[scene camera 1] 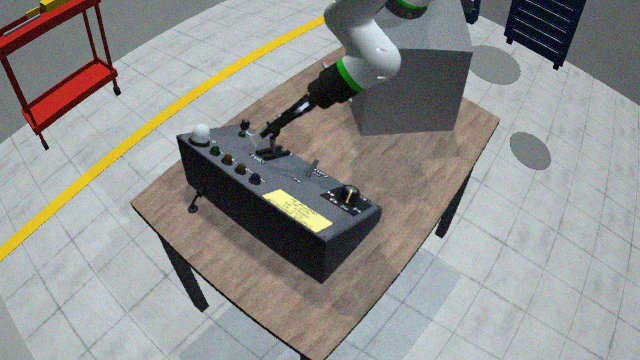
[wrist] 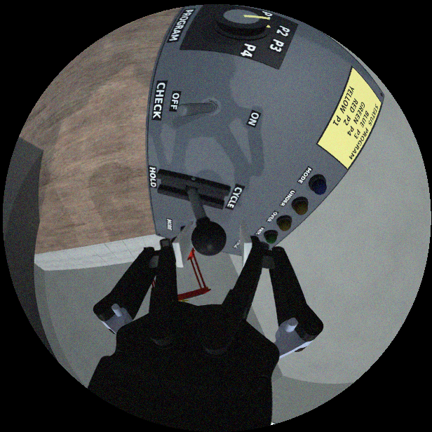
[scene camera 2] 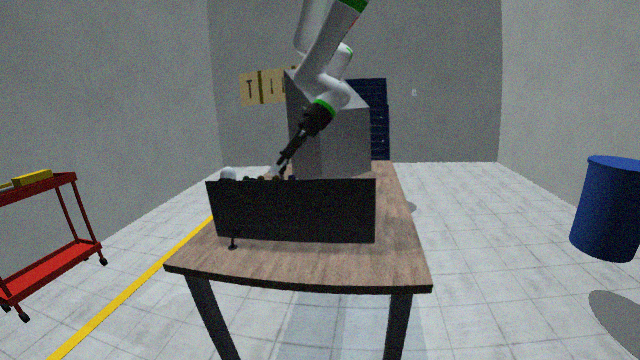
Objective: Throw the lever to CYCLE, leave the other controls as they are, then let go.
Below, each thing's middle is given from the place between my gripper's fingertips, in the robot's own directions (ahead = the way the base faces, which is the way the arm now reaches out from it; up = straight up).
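Lever (wrist: 208, 238): my hand is 1 cm above it, 3 cm past it and 2 cm to the right of it. Control box (scene camera 1: 297, 215): 6 cm below my hand, 9 cm to the left of it and 5 cm ahead of it. Going by their middles, the lever is the nearest to my hand of the things named here.
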